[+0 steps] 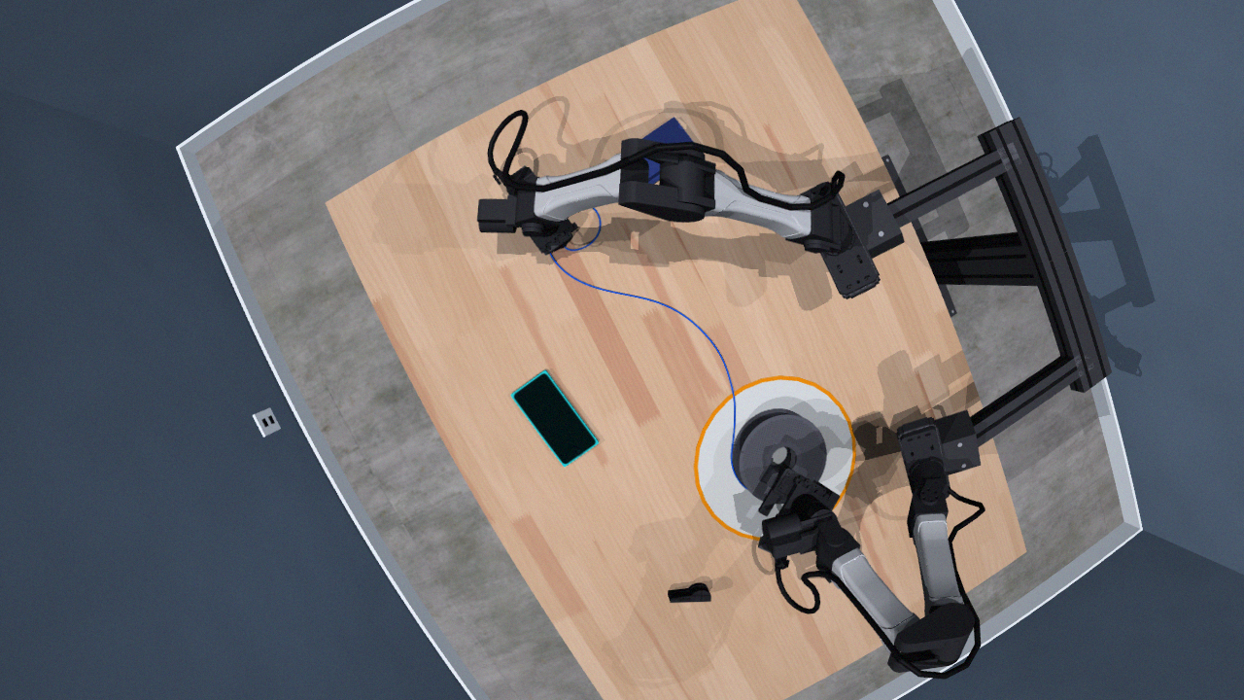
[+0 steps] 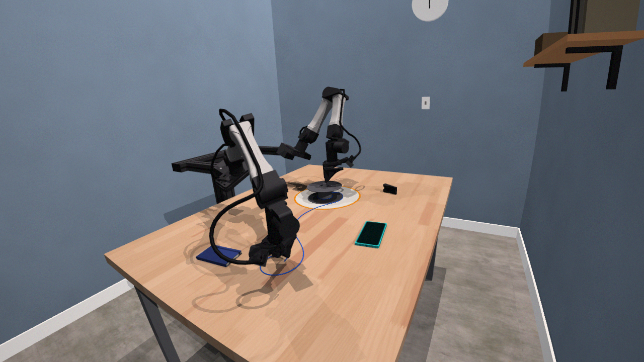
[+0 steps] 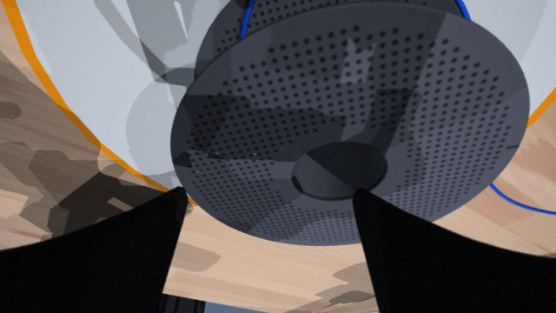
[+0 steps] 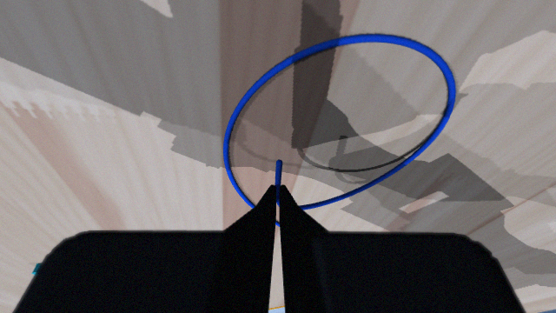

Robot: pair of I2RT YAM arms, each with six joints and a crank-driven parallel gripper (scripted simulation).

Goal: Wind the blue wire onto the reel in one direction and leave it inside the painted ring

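Note:
Now: the dark grey reel 1 cm ahead of my left hand, 4 cm to the right of it and 6 cm below it. Also, from my left hand: orange painted ring: 1 cm ahead, 2 cm to the right, 9 cm below; then black clip-like object: 30 cm ahead, 16 cm to the left, 7 cm below.

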